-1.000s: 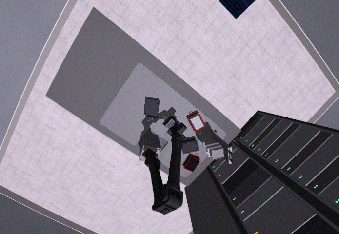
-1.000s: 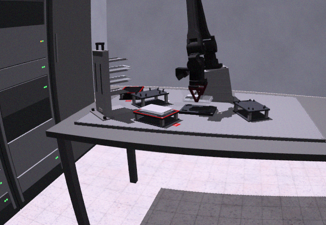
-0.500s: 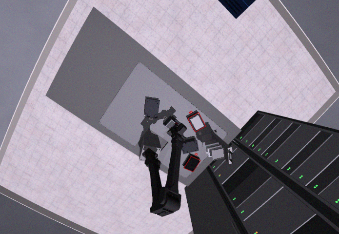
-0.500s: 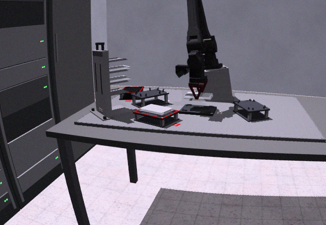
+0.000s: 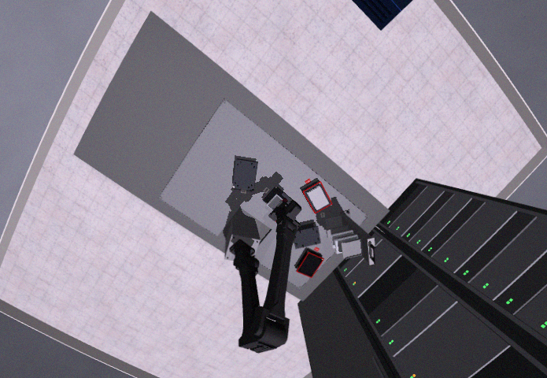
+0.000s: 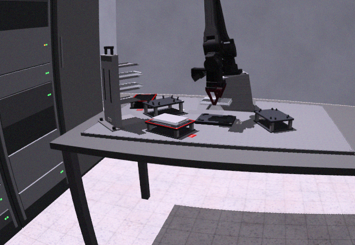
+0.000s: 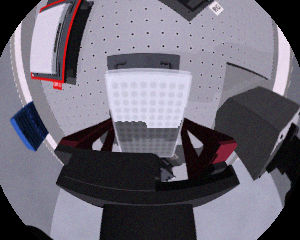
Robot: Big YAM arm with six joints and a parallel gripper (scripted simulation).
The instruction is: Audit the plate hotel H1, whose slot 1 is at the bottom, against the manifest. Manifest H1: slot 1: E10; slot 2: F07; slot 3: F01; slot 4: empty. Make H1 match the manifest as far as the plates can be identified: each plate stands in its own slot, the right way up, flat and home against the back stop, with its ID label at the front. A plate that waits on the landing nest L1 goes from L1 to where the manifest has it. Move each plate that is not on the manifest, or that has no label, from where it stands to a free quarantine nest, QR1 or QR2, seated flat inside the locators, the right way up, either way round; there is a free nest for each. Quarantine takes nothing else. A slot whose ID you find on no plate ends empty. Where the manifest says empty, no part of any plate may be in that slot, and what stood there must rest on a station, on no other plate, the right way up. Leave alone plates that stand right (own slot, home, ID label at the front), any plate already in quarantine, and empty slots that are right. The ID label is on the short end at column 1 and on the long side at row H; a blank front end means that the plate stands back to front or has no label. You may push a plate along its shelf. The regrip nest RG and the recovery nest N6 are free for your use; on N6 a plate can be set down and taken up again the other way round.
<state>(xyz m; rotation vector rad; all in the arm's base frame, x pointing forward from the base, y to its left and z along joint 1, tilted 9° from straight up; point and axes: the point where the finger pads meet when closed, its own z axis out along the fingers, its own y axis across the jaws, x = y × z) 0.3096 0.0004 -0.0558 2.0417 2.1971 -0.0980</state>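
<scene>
Right now the N6 tag is 11 cm to the left of my hand and 9 cm below it. The rest, counted from my hand: red-edged nest: 15 cm behind, 45 cm to the right, 5 cm below; then plate hotel H1: 20 cm ahead, 41 cm to the right, 7 cm above.
</scene>
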